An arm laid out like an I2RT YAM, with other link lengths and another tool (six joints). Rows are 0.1 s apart.
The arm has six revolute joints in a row. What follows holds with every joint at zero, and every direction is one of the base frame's. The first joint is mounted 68.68 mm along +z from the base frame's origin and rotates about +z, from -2.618 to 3.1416 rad. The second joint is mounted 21 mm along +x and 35.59 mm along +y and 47.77 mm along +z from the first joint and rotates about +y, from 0 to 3.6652 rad. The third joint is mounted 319.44 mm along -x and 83.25 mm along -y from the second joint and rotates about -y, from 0 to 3.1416 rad. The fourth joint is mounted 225.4 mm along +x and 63.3 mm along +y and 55.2 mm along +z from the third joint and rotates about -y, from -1.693 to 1.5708 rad. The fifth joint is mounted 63.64 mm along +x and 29.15 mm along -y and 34.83 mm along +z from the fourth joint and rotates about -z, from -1.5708 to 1.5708 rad. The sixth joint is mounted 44.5 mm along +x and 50.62 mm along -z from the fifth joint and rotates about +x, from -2.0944 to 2.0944 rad. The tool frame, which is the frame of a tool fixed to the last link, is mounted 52 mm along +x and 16 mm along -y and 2 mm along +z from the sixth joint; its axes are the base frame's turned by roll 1.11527, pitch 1.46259 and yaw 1.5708 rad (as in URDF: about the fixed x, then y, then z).
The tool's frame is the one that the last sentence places.
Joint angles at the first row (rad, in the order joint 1, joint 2, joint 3, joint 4, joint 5, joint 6):
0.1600, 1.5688, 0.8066, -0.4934, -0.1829, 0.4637
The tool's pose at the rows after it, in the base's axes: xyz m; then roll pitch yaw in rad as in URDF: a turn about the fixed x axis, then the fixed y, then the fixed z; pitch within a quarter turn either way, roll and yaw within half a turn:
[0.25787 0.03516 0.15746 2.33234 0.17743 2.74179]
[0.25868 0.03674 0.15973 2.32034 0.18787 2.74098]
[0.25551 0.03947 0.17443 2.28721 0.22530 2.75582]
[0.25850 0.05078 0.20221 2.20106 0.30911 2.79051]
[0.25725 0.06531 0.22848 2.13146 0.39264 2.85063]
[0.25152 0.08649 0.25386 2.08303 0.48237 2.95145]
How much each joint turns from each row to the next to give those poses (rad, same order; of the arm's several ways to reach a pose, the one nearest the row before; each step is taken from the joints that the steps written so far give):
0.0095, 0.0218, 0.0038, 0.0423, -0.0210, 0.0007
0.0043, -0.0077, 0.0008, 0.0077, -0.0030, 0.0042
0.0084, -0.0541, 0.0095, -0.0168, -0.0115, -0.0099
0.0271, -0.0706, 0.0393, 0.0015, -0.0362, -0.0164
0.0434, -0.0618, 0.0374, -0.0016, -0.0317, -0.0290
0.0752, -0.0527, 0.0401, -0.0057, -0.0221, -0.0431

